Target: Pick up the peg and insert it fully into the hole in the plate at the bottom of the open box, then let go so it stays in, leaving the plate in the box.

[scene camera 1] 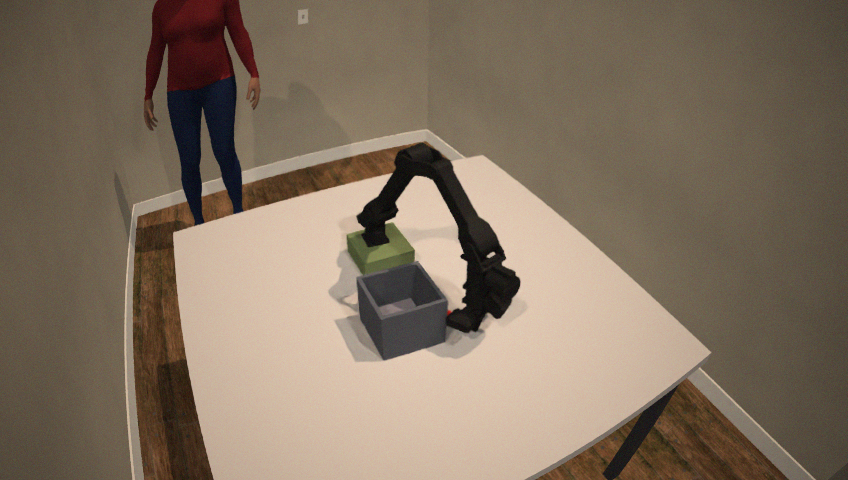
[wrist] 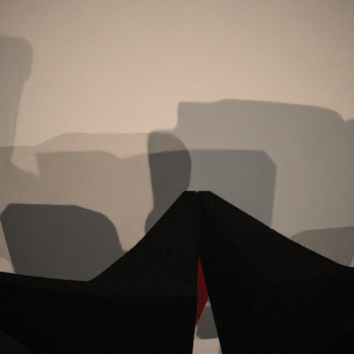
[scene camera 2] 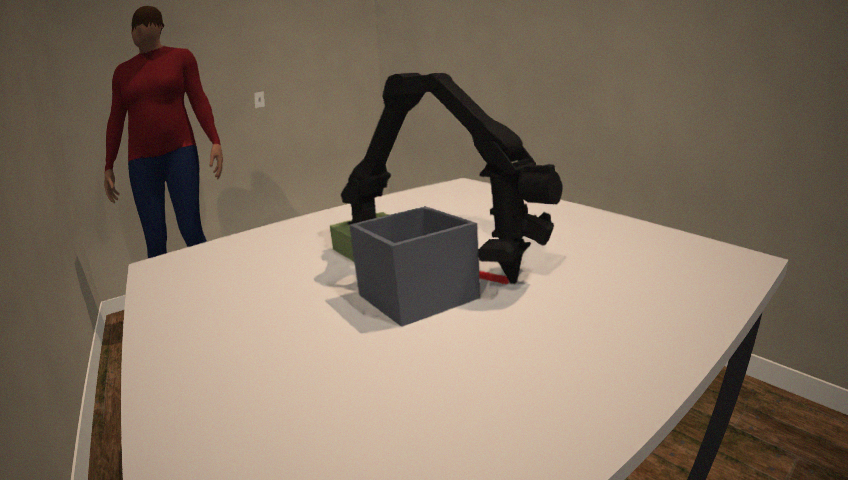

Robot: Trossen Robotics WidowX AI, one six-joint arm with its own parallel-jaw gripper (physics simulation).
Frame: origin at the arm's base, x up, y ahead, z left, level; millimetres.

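Seen in the pictures: gripper, between the fingertips: (scene camera 1: 474,330) (scene camera 2: 513,283); arm's base, origin of its link: (scene camera 1: 375,238).
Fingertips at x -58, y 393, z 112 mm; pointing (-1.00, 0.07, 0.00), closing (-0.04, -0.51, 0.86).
Note:
Offsets run from my fingertips to a thing's top centre. Level surfaces: height alone.
The open dark grey box {dz -164, dx +136, dy -76 mm} (scene camera 1: 411,334) (scene camera 2: 439,279) stands on the table. A pale surface, apparently the plate {dz -164, dx +59, dy -76 mm} (scene camera 1: 397,308), shows at its bottom; no hole can be made out. The red peg {dz -21, dx +13, dy -46 mm} (scene camera 1: 449,312) (scene camera 2: 493,277) lies low at the box's right side, partly hidden by the box and the gripper. In the wrist view a sliver of the peg (wrist: 201,290) shows through the narrow gap behind the fingertips. My gripper (scene camera 2: 512,280) (wrist: 195,203) points down near the table by the peg's outer end. Its tips meet; it is shut and holds nothing.
The arm's base stands on a green block (scene camera 1: 389,255) (scene camera 2: 341,239) behind the box. The box wall is close to the gripper's left side in the scene views. The white table {dx -1 mm} (scene camera 1: 476,404) (scene camera 2: 333,392) bears them all. A person (scene camera 1: 199,53) (scene camera 2: 159,107) stands beyond the table.

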